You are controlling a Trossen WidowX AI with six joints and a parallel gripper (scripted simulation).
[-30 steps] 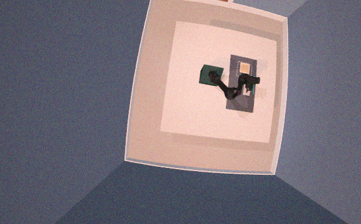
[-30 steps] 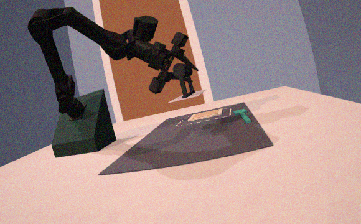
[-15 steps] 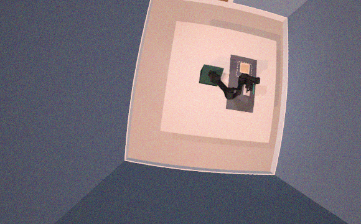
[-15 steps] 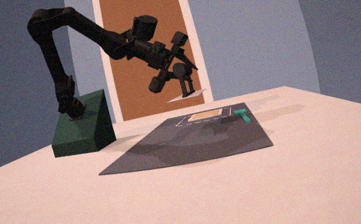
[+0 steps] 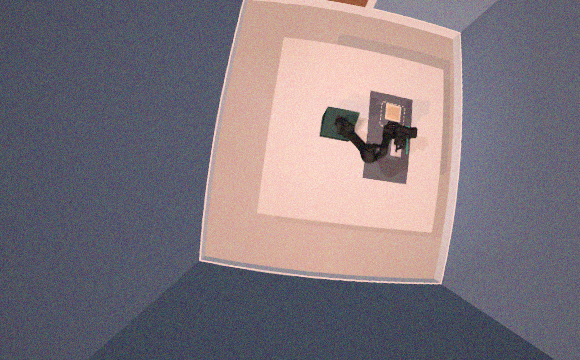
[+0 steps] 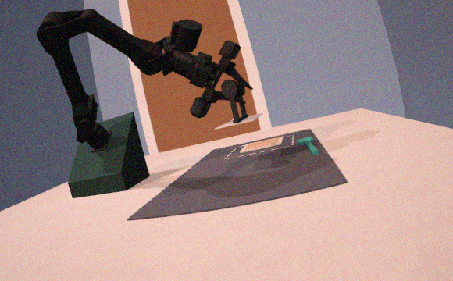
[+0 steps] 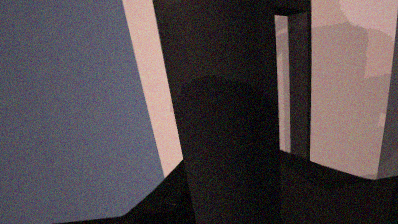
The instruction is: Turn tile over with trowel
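My gripper tip is now 3 cm past the trowel and 1 cm above it. The rest, counted from my gripper tip: cream tile (21 cm to the left, 14 cm below, 4 cm behind); then teal t-shaped piece (14 cm below, 10 cm ahead, 6 cm to the left); then grey mat (16 cm below, 3 cm to the left, 3 cm behind).
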